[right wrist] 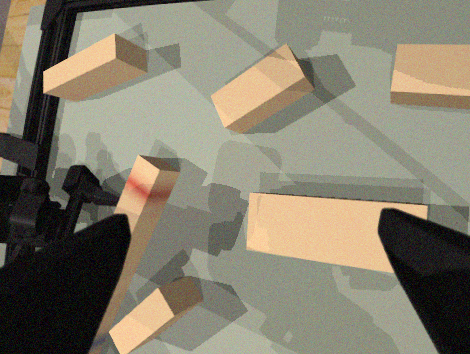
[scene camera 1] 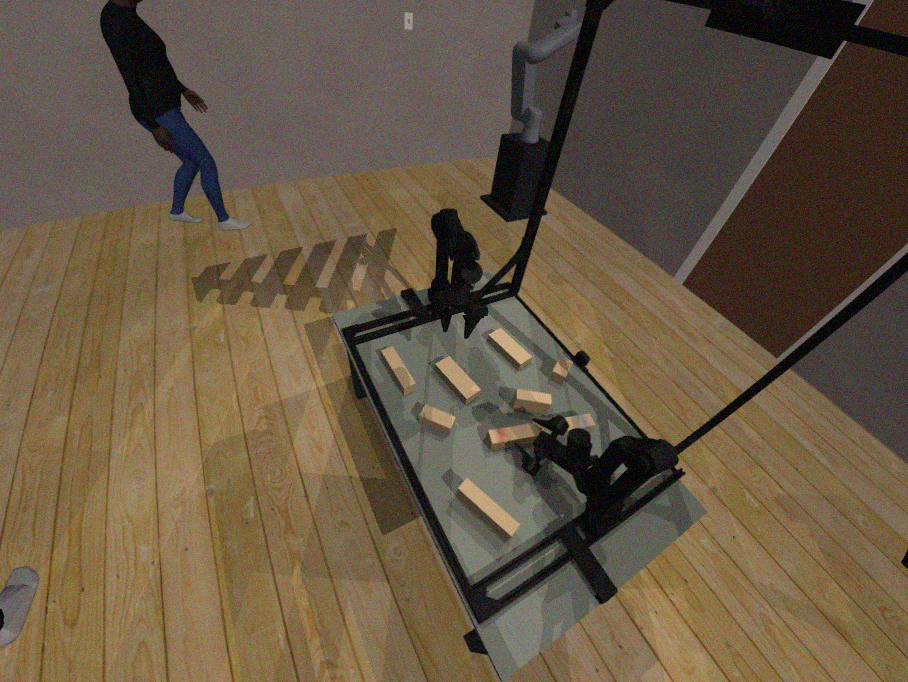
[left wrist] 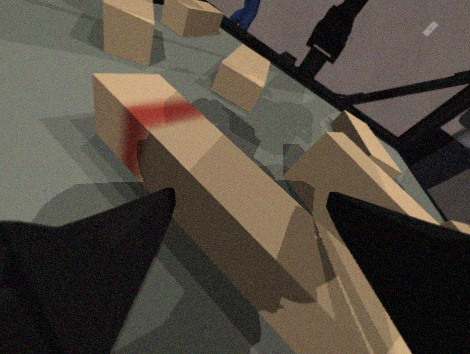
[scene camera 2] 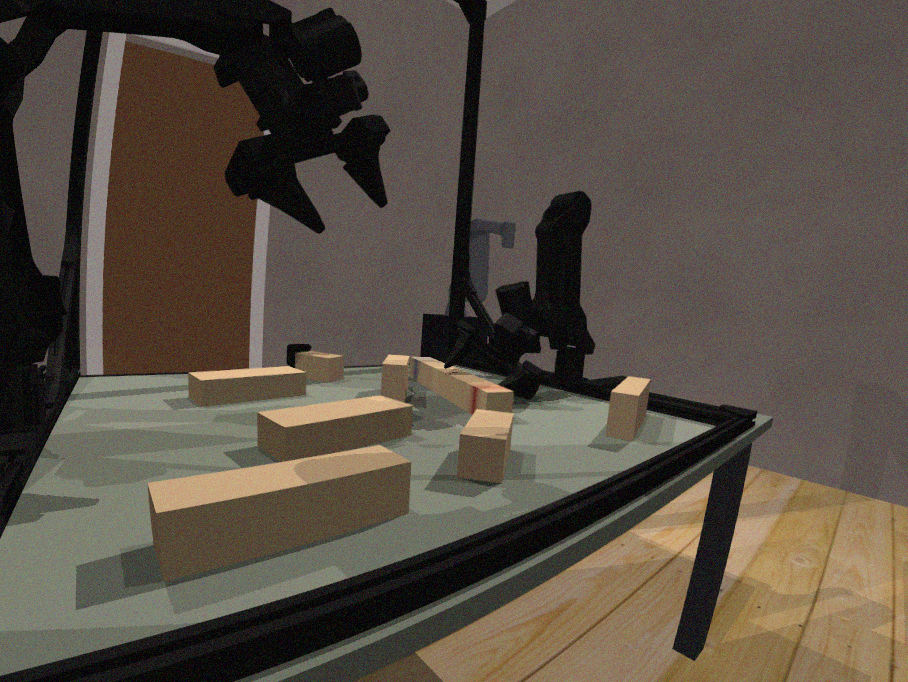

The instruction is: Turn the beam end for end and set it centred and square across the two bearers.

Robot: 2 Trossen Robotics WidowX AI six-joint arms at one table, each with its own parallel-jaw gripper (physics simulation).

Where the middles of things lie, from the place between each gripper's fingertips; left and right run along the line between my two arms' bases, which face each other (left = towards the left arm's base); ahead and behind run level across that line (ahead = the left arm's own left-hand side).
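Labels:
Measured from the beam [scene camera 2: 469, 392], my right hand is 30 cm to the right of it and 18 cm past it, and it is 23 cm above it.
As for my left hand, I find it 2 cm to the right of the beam, 6 cm past it and 2 cm above it.

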